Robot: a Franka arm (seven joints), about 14 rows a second.
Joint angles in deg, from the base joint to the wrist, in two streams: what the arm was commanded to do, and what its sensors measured. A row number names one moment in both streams.
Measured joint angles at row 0:
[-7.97 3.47 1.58 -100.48 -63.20 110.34 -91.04]
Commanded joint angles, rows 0 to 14:
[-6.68 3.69 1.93 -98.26 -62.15 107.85 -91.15]
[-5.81 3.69 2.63 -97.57 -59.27 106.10 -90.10]
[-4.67 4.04 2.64 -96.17 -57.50 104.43 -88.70]
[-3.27 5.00 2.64 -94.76 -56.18 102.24 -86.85]
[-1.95 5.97 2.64 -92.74 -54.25 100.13 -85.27]
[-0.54 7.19 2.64 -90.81 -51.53 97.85 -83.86]
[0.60 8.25 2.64 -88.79 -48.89 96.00 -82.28]
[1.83 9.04 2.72 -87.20 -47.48 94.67 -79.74]
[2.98 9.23 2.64 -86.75 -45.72 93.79 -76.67]
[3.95 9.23 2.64 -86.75 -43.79 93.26 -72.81]
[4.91 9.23 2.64 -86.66 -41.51 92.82 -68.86]
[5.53 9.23 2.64 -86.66 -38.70 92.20 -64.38]
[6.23 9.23 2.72 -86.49 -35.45 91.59 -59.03]
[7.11 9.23 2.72 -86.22 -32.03 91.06 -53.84]
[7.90 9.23 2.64 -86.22 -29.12 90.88 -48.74]
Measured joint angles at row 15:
[6.80 8.59 2.66 -88.24 -34.11 92.71 -56.76]
